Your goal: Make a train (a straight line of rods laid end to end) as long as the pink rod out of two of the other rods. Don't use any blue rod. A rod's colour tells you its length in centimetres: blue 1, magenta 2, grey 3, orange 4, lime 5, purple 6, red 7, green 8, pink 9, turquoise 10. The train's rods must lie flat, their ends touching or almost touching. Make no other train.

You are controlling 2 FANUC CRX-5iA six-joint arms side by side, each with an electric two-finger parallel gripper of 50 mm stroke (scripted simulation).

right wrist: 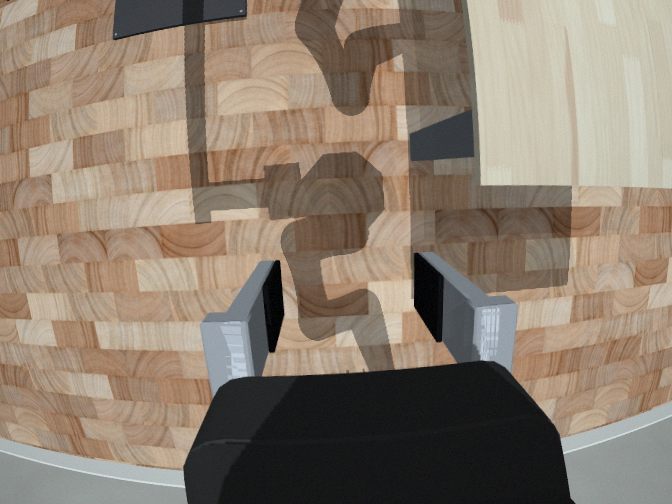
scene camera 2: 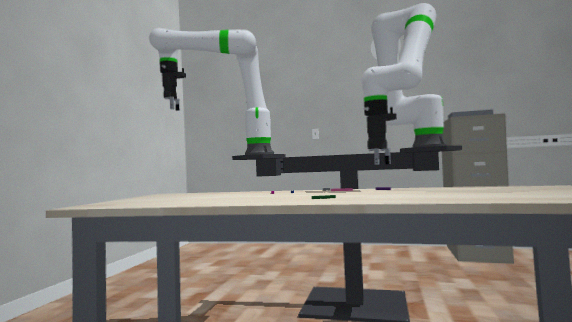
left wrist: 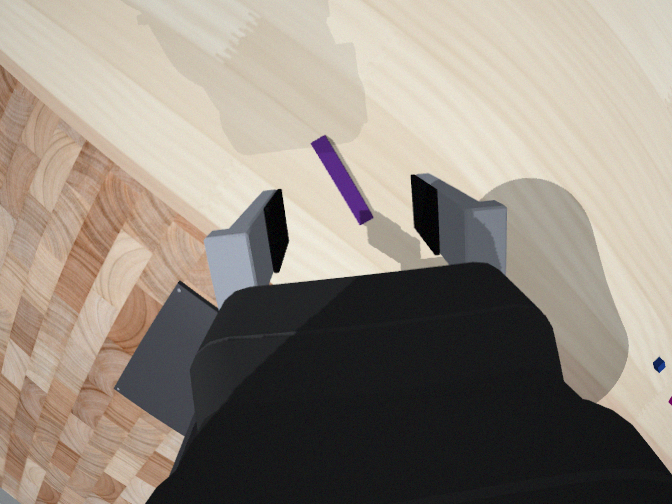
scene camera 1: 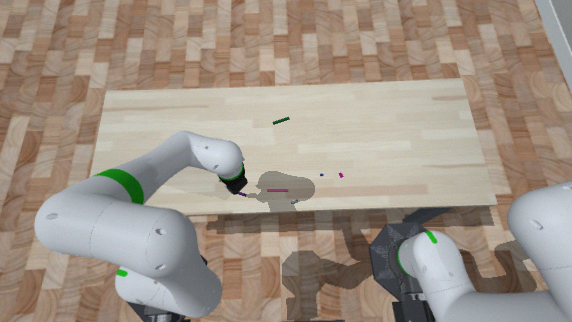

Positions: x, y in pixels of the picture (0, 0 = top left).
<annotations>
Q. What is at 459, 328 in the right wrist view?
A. My right gripper.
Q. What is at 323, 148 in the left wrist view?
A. A purple rod.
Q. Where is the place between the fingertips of my left gripper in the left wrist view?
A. At 349, 208
</annotations>
